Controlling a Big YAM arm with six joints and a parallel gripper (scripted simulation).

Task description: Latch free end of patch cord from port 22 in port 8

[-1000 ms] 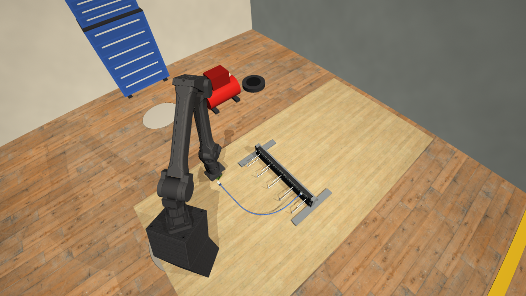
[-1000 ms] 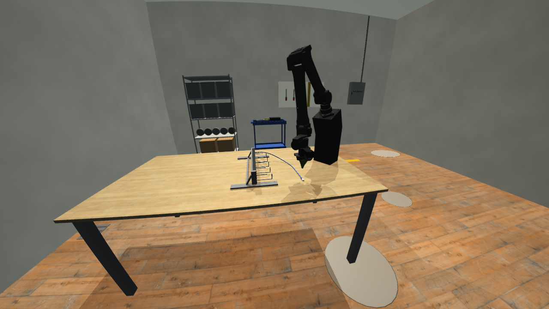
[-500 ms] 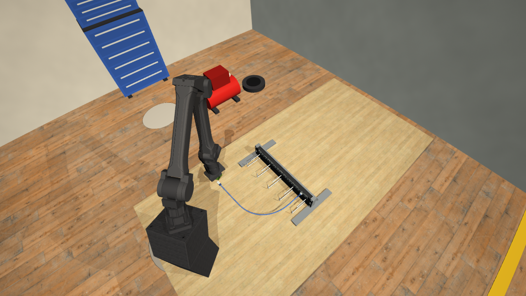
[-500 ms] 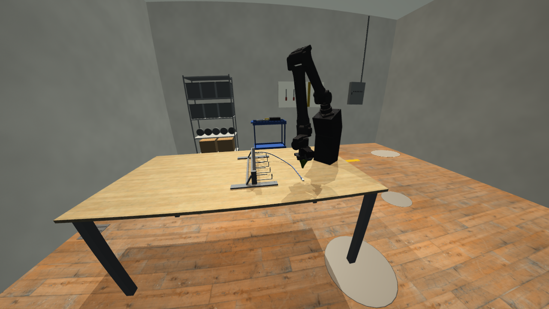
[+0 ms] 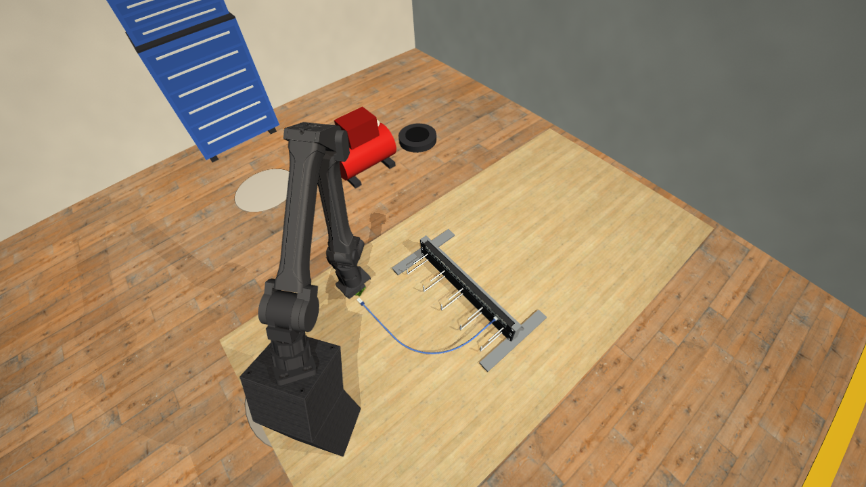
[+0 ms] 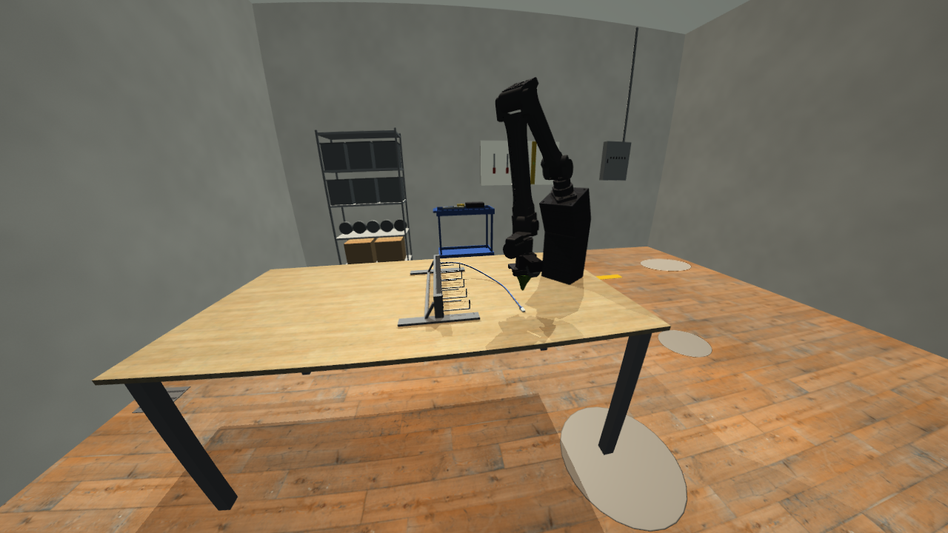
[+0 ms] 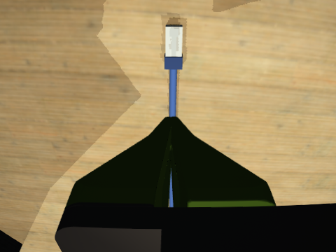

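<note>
The cord plug is 80 mm below my hand, 20 mm to the left of it and 10 mm behind it.
</note>
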